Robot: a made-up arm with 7 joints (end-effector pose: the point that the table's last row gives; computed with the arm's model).
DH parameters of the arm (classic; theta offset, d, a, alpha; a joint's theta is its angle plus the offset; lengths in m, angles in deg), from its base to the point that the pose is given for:
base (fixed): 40.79 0 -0.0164 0
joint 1: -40.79 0.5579 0.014 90
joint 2: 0 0.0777 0.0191 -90
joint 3: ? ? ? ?
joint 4: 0 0.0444 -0.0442 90
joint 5: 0 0.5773 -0.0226 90
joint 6: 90 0.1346 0.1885 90
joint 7: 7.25 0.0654 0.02 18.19
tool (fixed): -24.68 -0.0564 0 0
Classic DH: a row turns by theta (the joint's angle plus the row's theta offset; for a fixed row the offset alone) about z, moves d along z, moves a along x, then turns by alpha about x.
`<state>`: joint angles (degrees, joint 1 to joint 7).
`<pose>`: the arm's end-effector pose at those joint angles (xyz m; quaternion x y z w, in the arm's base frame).
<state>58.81 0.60 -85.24 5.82 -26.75 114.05 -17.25</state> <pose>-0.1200 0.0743 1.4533 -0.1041 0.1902 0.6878 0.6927</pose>
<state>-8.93 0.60 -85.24 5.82 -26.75 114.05 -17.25</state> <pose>0.0255 0.1211 1.4533 0.0196 0.2160 0.1850 0.9585</pose>
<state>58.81 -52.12 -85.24 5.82 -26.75 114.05 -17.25</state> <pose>0.2483 0.6827 1.0979 -0.1982 0.5910 0.5680 0.5374</pose>
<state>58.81 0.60 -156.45 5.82 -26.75 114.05 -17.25</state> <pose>0.1056 0.1796 1.4555 0.0319 0.2167 0.1571 0.9630</pose>
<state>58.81 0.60 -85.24 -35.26 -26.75 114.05 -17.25</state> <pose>-0.3744 0.2041 1.1547 -0.4211 0.0683 0.5791 0.6947</pose>
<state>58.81 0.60 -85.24 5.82 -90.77 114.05 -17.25</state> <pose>0.0990 0.2510 1.4441 0.0004 0.2672 0.2123 0.9400</pose>
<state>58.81 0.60 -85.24 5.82 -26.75 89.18 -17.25</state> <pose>-0.1203 0.0800 1.5442 0.1079 0.1579 0.7125 0.6751</pose>
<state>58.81 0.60 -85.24 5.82 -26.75 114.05 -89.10</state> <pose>-0.0937 0.0911 1.4530 -0.0229 0.0333 0.1736 0.9840</pose>
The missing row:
joint 3: 0 0.3647 0.0417 -90
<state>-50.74 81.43 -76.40 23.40 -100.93 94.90 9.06</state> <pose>-0.6682 0.5854 1.0320 0.0417 -0.5598 -0.1790 0.8080</pose>
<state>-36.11 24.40 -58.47 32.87 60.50 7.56 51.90</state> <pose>-0.4759 -0.3603 1.5306 -0.3222 0.3451 -0.8533 0.2211</pose>
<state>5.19 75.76 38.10 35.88 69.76 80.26 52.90</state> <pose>-0.6987 -0.0395 1.2357 0.0753 -0.4544 -0.3095 0.8319</pose>
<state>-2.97 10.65 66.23 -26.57 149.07 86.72 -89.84</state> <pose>-0.2072 -0.1010 1.5347 0.4455 -0.0709 -0.5325 0.7163</pose>
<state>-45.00 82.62 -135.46 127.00 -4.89 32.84 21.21</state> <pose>-0.4673 -0.3017 -0.0169 0.0766 0.7117 -0.5372 0.4461</pose>
